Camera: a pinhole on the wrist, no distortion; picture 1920 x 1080 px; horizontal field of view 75.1 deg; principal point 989.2 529.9 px. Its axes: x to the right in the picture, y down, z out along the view. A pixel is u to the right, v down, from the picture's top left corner.
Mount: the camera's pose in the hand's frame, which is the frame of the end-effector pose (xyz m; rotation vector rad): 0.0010 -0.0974 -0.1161 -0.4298 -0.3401 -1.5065
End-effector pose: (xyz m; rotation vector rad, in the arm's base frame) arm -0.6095 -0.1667 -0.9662 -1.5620 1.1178 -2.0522
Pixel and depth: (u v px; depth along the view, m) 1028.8 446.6 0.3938
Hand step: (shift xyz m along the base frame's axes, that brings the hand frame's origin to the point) 0.2053 -0.1372 -0.0401
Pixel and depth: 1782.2 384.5 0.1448
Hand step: 0.0741 0.0521 0.0838
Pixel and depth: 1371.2 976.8 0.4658
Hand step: 0.2543 -0.2654 0.1611
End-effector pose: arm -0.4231 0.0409 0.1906 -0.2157 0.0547 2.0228
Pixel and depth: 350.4 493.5 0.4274
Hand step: -0.2858 -0.1119 0.1379
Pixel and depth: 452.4 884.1 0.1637
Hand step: -0.0597 0.0260 -0.0197
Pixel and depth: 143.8 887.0 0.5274
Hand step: -0.5104 -0.0436 0.1119
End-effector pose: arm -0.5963 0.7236 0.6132 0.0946 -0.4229 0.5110
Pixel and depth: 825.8 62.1 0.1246
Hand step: -0.0154 -0.0376 -0.0266
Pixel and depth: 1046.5 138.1 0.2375
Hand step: -0.0885 -0.0437 0.0676
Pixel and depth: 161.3 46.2 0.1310
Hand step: -0.0427 0.0212 -0.0554
